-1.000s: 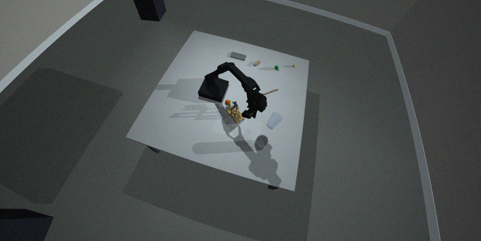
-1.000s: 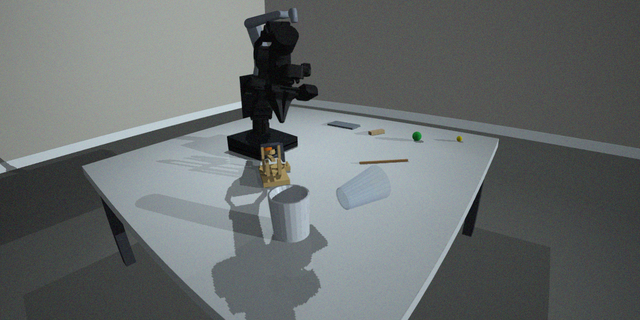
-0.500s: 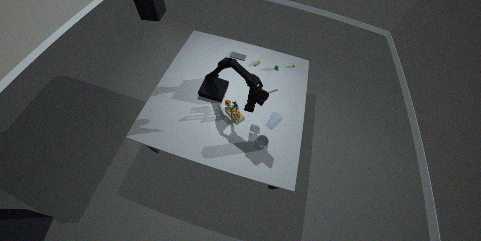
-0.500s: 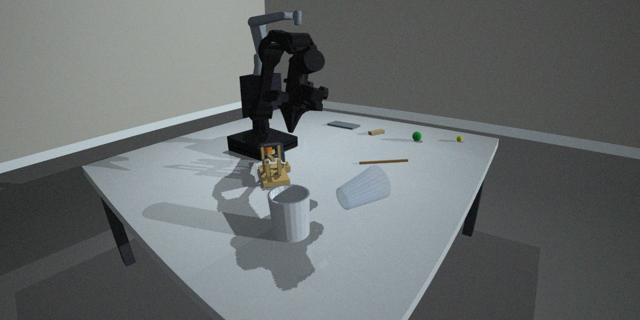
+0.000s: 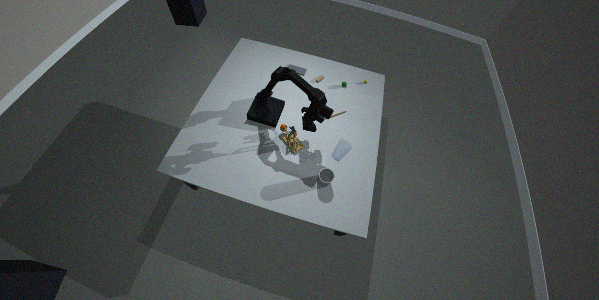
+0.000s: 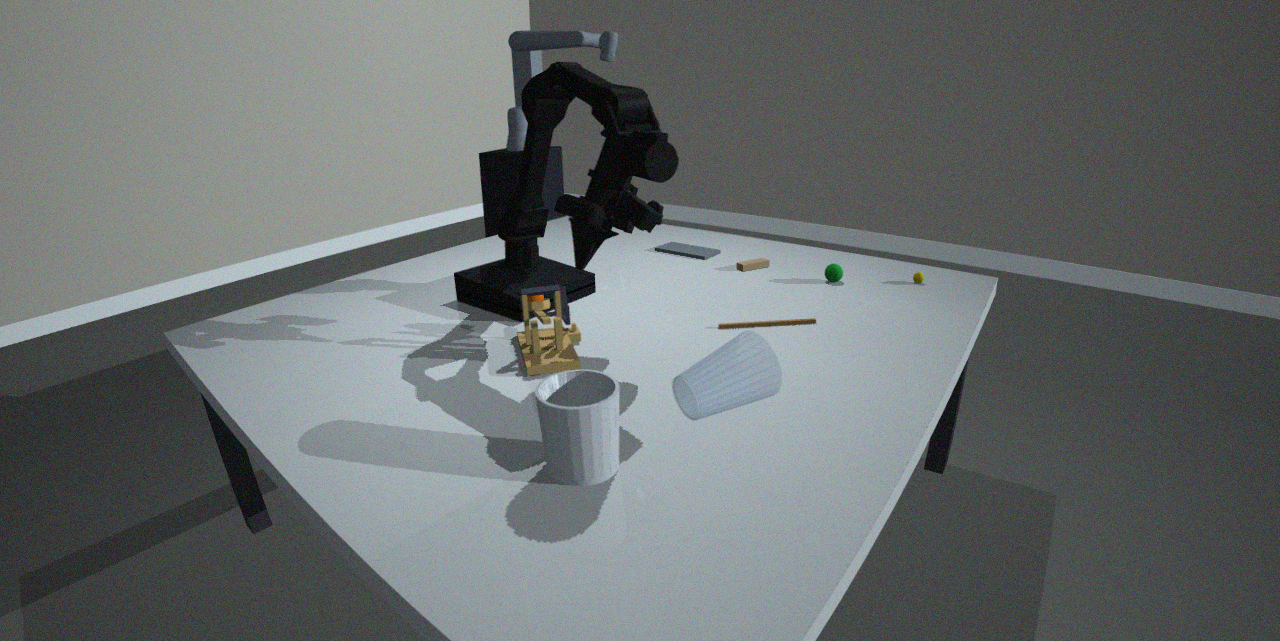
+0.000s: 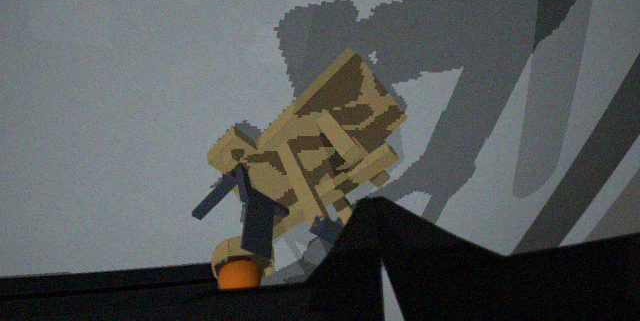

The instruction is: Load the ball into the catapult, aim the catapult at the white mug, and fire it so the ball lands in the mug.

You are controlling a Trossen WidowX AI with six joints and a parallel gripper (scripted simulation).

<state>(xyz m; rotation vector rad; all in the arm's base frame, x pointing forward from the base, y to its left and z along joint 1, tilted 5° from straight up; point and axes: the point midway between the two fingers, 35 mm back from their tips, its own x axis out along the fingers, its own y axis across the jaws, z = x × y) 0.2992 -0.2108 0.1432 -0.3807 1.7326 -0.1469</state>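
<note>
My gripper tip is now 13 cm past the orange ball, 8 cm above it and 5 cm to the right of it. Also, from my gripper tip: white mug (25 cm to the right, 16 cm ahead, 11 cm below); then thin wooden stick (24 cm to the left, 22 cm ahead, 14 cm below); then wooden catapult (9 cm below, 7 cm behind, 1 cm to the left).
</note>
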